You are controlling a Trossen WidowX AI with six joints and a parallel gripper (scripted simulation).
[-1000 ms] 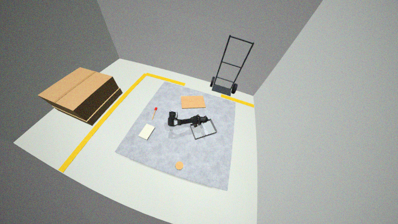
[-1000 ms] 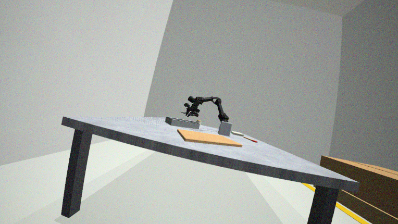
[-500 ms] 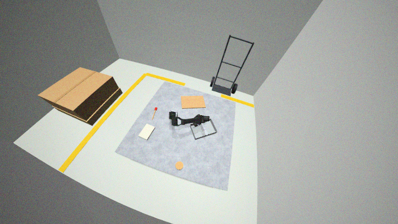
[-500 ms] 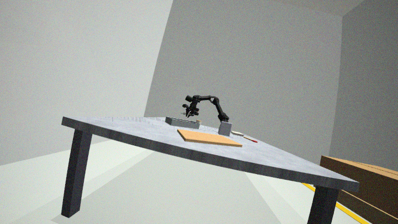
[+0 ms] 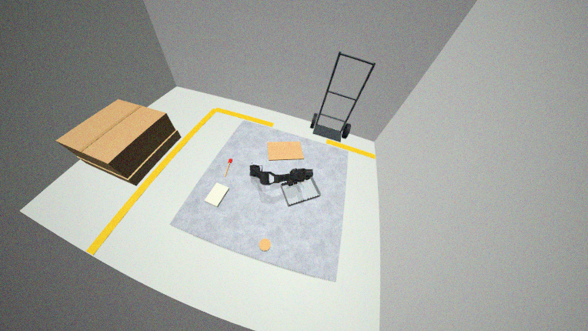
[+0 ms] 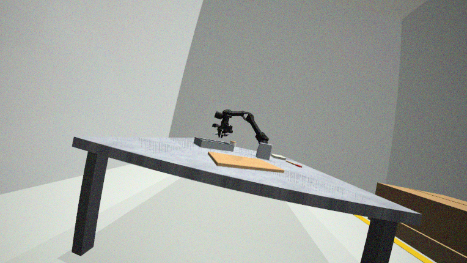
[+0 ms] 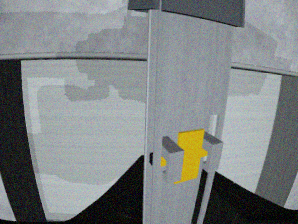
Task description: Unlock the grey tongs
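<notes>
Right now my gripper tip is 4 cm short of the roasting tin, 3 cm to the left of it and 7 cm above it. The rest, counted from my gripper tip: wooden board: 16 cm behind, 41 cm to the left, 9 cm below; red-tipped match: 65 cm behind, 11 cm to the left, 9 cm below; yellow lock piece: 2 cm behind, 2 cm to the left, 4 cm above.
</notes>
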